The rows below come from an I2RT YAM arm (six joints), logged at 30 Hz.
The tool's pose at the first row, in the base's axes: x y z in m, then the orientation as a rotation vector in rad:
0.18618, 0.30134, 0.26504, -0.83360, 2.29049, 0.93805
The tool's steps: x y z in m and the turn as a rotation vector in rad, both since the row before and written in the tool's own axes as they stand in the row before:
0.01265, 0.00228, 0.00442, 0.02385, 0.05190, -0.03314
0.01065, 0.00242, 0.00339, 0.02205, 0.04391, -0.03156
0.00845, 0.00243, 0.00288, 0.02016, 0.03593, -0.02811
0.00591, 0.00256, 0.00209, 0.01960, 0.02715, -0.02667
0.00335, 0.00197, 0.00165, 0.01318, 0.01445, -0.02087
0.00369, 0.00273, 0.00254, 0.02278, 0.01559, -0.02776
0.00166, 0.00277, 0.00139, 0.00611, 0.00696, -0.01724
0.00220, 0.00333, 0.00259, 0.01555, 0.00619, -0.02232
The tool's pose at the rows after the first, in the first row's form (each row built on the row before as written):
0.17708, 0.30165, 0.25495, -0.89279, 2.32010, 0.88261
0.16902, 0.30124, 0.24685, -0.94585, 2.34187, 0.83069
0.16234, 0.30085, 0.24046, -0.99077, 2.35744, 0.78378
0.15708, 0.30083, 0.23620, -1.02873, 2.36541, 0.74026
0.15382, 0.30127, 0.23356, -1.05507, 2.36503, 0.71100
0.14996, 0.30241, 0.23019, -1.08545, 2.36139, 0.66663
0.14709, 0.30388, 0.22880, -1.10599, 2.35577, 0.65011
0.14370, 0.30601, 0.22623, -1.12748, 2.34639, 0.62031

